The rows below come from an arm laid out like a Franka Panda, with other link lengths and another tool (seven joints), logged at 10 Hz.
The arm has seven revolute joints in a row. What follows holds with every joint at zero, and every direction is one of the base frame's.
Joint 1 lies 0.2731 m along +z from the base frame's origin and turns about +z.
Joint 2 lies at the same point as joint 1 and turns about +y.
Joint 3 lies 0.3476 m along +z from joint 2 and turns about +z.
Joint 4 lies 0.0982 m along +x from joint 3 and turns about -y.
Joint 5 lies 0.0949 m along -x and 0.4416 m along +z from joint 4 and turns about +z.
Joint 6 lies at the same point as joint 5 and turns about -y.
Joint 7 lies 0.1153 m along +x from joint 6 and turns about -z.
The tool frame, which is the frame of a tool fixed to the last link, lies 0.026 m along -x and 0.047 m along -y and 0.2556 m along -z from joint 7; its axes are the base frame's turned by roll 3.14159, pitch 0.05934 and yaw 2.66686 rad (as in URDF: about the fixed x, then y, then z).
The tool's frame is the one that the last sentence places.
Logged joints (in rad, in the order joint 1, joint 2, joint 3, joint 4, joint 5, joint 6, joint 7), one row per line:
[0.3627 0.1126 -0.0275 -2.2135 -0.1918 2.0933 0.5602]
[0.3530 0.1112 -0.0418 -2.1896 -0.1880 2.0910 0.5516]
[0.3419 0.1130 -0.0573 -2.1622 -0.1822 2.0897 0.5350]
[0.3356 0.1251 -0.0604 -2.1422 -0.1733 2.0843 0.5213]
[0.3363 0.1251 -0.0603 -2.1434 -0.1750 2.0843 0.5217]
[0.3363 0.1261 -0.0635 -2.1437 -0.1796 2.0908 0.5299]
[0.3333 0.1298 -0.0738 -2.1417 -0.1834 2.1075 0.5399]
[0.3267 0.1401 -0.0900 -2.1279 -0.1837 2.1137 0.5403]
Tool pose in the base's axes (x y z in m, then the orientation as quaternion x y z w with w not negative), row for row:
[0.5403 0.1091 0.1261 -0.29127 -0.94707 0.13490 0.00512]
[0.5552 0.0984 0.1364 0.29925 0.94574 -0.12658 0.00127]
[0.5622 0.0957 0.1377 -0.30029 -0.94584 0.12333 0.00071]
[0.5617 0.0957 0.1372 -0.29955 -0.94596 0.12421 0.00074]
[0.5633 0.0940 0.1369 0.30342 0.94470 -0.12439 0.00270]
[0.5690 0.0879 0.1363 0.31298 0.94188 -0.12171 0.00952]
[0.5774 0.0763 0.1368 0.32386 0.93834 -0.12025 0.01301]
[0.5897 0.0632 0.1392 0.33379 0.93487 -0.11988 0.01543]
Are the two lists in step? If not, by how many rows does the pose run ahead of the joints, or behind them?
The pose runs 1 row ahead of the joints: the pose in row i belongs to the joints in row i + 1.
